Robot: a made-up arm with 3 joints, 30 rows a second.
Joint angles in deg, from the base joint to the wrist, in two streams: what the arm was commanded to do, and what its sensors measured. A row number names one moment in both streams.
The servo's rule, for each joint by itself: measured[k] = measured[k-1] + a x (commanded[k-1-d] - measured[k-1]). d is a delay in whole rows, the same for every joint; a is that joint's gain. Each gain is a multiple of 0.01, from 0.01 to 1. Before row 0 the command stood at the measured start. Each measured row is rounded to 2 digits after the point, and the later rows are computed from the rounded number. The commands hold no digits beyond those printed.
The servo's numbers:
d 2
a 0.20 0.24 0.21
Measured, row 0:
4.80 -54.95 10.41
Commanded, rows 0 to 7:
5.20 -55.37 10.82
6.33 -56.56 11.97
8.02 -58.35 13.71
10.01 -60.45 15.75
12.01 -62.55 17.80
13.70 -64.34 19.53
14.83 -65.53 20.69
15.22 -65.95 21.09
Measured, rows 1 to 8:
4.80 -54.95 10.41
4.80 -54.95 10.41
4.88 -55.05 10.50
5.17 -55.41 10.81
5.74 -56.12 11.42
6.59 -57.16 12.33
7.67 -58.45 13.48
8.88 -59.86 14.75

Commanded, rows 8 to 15:
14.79 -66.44 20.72
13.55 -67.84 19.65
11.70 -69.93 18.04
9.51 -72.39 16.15
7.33 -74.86 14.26
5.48 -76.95 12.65
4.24 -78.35 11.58
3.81 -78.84 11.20
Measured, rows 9 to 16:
10.07 -61.22 16.00
11.10 -62.36 17.07
11.84 -63.34 17.84
12.18 -64.42 18.22
12.08 -65.74 18.18
11.57 -67.34 17.75
10.72 -69.14 17.02
9.67 -71.01 16.10

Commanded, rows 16 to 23:
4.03 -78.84 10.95
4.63 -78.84 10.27
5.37 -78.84 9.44
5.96 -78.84 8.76
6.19 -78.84 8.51
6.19 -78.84 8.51
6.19 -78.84 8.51
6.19 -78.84 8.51
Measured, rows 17 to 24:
8.58 -72.77 15.15
7.63 -74.23 14.32
6.91 -75.34 13.61
6.45 -76.18 12.91
6.23 -76.82 12.18
6.18 -77.30 11.46
6.18 -77.67 10.84
6.18 -77.95 10.35

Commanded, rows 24 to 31:
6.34 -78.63 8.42
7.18 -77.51 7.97
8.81 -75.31 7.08
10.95 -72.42 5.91
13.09 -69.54 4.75
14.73 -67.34 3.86
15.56 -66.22 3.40
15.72 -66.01 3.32
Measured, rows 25 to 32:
6.18 -78.16 9.96
6.18 -78.32 9.66
6.21 -78.39 9.40
6.40 -78.18 9.10
6.88 -77.49 8.68
7.69 -76.27 8.10
8.77 -74.65 7.40
9.96 -72.90 6.66

